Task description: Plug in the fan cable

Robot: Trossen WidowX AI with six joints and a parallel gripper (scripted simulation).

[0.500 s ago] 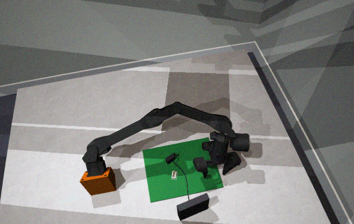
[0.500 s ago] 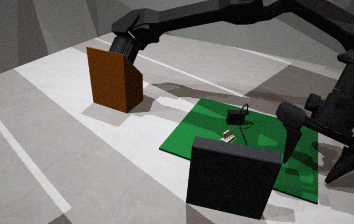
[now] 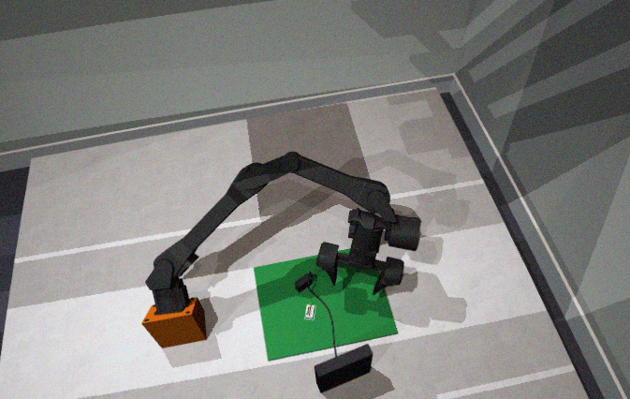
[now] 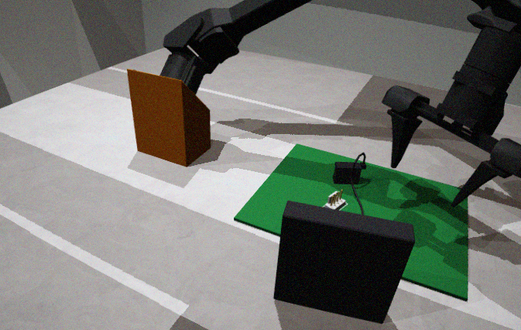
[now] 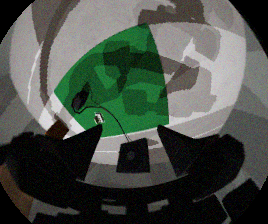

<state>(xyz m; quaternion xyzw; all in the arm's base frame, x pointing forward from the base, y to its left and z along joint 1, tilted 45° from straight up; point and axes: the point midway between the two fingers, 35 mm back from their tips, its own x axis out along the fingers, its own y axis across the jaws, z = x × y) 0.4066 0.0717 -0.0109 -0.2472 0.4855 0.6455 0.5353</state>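
The black plug lies 120 mm behind my gripper tip, 50 mm to the left of it and 50 mm below it. Round my gripper tip: green board 90 mm below, 70 mm behind, 10 mm to the left; black fan box 170 mm to the right, 40 mm behind, 10 mm below.
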